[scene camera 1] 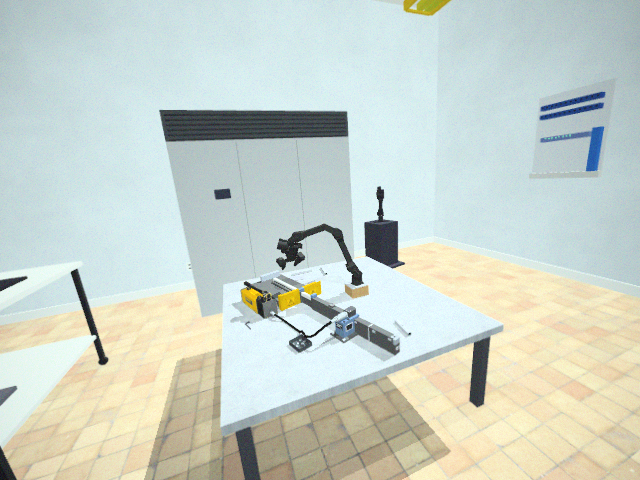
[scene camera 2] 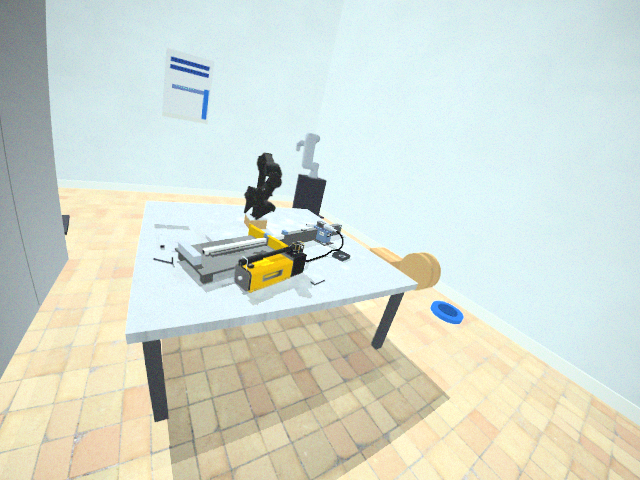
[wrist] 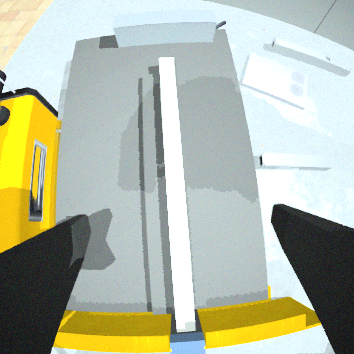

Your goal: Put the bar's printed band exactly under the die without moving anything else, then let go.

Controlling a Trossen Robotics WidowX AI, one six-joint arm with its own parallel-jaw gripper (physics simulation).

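Pixels of known places: gripper, between the fingertips: [scene camera 1: 288,268] [scene camera 2: 249,216] [wrist: 180,219]; arm's base, origin of its link: [scene camera 1: 357,283].
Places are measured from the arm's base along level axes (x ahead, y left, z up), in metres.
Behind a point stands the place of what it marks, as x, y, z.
A long white bar [scene camera 1: 289,285] {0.366, -0.273, 0.002} [scene camera 2: 235,246] {0.385, -0.325, -0.006} [wrist: 172,175] {0.374, -0.308, 0.002} lies lengthwise over the grey bed [wrist: 225,250] {0.307, -0.227, -0.018}. Its near end reaches the gap in the yellow guard [scene camera 1: 289,299] {0.439, -0.118, -0.017} [wrist: 255,322] {0.267, -0.144, -0.009}, by a blue block [wrist: 188,346] {0.346, -0.134, 0.025}. No printed band can be made out on it. A blue device [scene camera 1: 345,327] {0.360, 0.345, -0.007} [scene camera 2: 324,234] {0.367, 0.282, -0.006} with a dark top stands beside the grey rail [scene camera 1: 379,336] {0.278, 0.486, -0.014}; the die cannot be made out. My gripper [scene camera 1: 290,264] {0.365, -0.258, 0.131} [scene camera 2: 252,215] {0.365, -0.258, 0.131} [wrist: 180,219] {0.365, -0.258, 0.131} is open and empty, high above the bed, with its fingers on either side of the bar in the wrist view.
A yellow machine body [scene camera 1: 253,300] {0.634, -0.206, 0.006} [scene camera 2: 268,273] {0.649, -0.308, -0.006} [wrist: 15,150] {0.571, -0.322, 0.016} stands along one side of the bed. A pale block [wrist: 165,31] {0.401, -0.525, 0.005} sits at its far end. A black control box [scene camera 1: 300,343] {0.554, 0.243, -0.067} [scene camera 2: 341,255] {0.543, 0.275, -0.067} has a cable. A pale strip [wrist: 297,161] {0.191, -0.354, -0.048} lies beside the bed.
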